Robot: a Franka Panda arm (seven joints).
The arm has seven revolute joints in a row. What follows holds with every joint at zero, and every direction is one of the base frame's.
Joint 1 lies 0.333 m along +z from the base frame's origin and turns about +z.
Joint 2 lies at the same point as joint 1 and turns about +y.
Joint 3 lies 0.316 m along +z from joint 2 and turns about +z.
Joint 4 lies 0.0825 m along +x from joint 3 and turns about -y.
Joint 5 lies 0.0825 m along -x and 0.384 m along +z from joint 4 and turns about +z.
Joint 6 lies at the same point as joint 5 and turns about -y.
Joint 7 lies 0.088 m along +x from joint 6 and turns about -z.
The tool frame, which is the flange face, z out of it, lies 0.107 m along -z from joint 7; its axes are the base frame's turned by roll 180, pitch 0 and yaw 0 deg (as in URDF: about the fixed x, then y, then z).
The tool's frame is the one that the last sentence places.
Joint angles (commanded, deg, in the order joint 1, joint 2, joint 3, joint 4, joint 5, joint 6, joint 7), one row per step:
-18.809, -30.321, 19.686, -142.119, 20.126, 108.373, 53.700
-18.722, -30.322, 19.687, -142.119, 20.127, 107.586, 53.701
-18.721, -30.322, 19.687, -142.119, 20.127, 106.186, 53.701
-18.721, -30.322, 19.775, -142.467, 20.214, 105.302, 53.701
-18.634, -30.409, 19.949, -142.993, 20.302, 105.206, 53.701
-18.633, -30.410, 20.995, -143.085, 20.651, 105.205, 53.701
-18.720, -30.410, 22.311, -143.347, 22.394, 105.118, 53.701
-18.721, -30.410, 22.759, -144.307, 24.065, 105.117, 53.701
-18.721, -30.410, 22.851, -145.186, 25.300, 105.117, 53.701
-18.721, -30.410, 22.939, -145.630, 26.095, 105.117, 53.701
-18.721, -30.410, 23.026, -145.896, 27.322, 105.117, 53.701
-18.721, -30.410, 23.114, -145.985, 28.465, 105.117, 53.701
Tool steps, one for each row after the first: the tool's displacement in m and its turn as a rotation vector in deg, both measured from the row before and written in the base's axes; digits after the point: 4 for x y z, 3 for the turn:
-0.0016, 0.0010, -0.0011, 0.129, 0.766, 0.206
-0.0028, 0.0007, -0.0018, 0.228, 1.365, 0.214
-0.0029, 0.0007, -0.0040, 0.191, 1.211, 0.117
-0.0022, 0.0013, -0.0040, -0.003, 0.549, 0.126
-0.0006, 0.0073, -0.0021, -0.183, 0.230, 0.746
-0.0013, 0.0101, -0.0037, 0.966, 0.426, 0.299
-0.0033, 0.0037, -0.0077, 1.282, 0.902, -0.503
-0.0030, 0.0008, -0.0066, 1.047, 0.793, -0.630
-0.0015, 0.0009, -0.0033, 0.658, 0.394, -0.365
-0.0008, 0.0018, -0.0018, 1.044, 0.189, -0.531
-0.0001, 0.0019, -0.0004, 0.971, 0.022, -0.460

